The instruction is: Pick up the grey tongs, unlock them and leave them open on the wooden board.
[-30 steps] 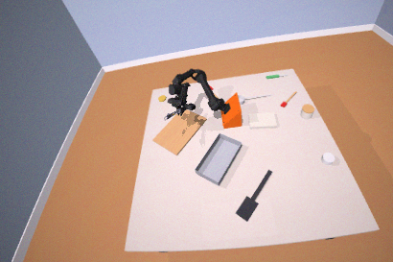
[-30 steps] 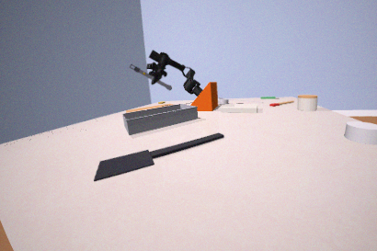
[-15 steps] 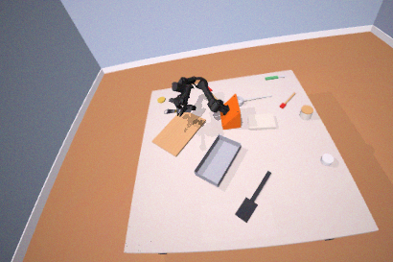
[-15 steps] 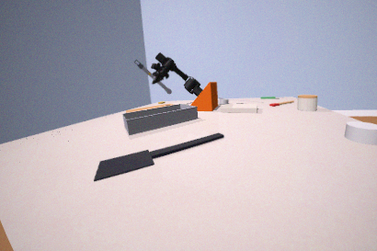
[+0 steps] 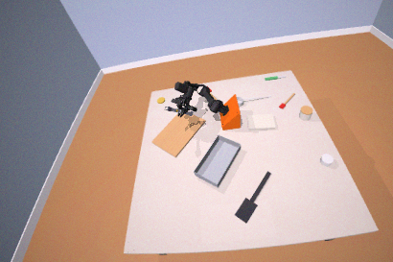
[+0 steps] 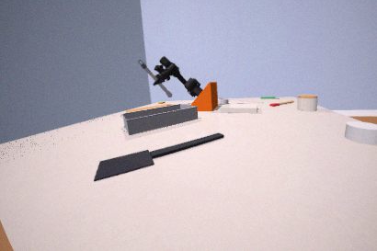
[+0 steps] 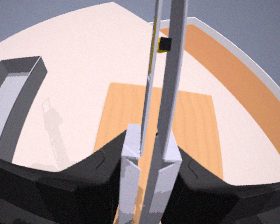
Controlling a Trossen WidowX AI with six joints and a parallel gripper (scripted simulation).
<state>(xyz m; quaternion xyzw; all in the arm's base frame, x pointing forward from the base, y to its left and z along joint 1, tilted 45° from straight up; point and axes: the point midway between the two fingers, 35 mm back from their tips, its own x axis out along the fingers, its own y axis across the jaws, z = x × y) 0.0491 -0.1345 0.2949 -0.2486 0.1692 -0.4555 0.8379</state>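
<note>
My gripper tip is now 17 cm above the wooden board, 4 cm to the left of it and 2 cm past it. Also, from my gripper tip: white block (55 cm to the left, 17 cm below, 6 cm ahead); dark spatula (55 cm ahead, 34 cm to the left, 18 cm below).
</note>
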